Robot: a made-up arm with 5 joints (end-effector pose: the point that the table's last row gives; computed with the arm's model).
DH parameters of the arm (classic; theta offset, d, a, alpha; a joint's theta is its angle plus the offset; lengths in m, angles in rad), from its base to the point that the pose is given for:
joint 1: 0 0.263 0 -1.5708
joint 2: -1.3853 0 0.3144 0
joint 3: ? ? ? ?
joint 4: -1.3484 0 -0.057 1.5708
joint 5: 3.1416 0.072 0 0
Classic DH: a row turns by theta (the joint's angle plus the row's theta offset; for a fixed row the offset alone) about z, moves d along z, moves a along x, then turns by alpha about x.
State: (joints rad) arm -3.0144 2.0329 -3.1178 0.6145 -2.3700
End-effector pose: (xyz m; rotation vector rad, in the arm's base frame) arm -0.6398 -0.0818 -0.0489 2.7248 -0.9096 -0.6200
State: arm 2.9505 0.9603 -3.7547 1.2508 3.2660
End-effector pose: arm -0.3927 0.0760 0.7671 -2.1912 0.3486 2.1580
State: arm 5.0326 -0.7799 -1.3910 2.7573 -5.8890
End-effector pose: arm 0.0159 -0.0480 0.6679 -1.9036 2.0499 0.7683
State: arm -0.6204 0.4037 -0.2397 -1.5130 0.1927
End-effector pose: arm 0.2248 -0.1606 0.2428 2.0813 -0.8961 1.7706
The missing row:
joint 3: -0.4079 0 -0.3219 0
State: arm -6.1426 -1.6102 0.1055 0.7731 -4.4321
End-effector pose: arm 0.0965 0.0137 0.3434 -1.6260 1.8707 -0.5163
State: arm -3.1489 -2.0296 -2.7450 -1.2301 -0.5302
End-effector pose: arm 0.5767 -0.0042 0.0029 -0.7421 2.7736 -0.1068
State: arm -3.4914 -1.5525 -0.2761 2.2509 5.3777
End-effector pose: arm -0.0001 0.0000 0.3863 -0.7621 2.6722 -0.3497
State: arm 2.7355 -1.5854 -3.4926 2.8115 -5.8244
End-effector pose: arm 0.5135 -0.2208 0.2278 -0.3668 -0.7946 0.0493
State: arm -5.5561 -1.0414 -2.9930 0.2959 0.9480
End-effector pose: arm -0.4588 -0.4082 0.6382 0.6485 -0.0719 -1.4194
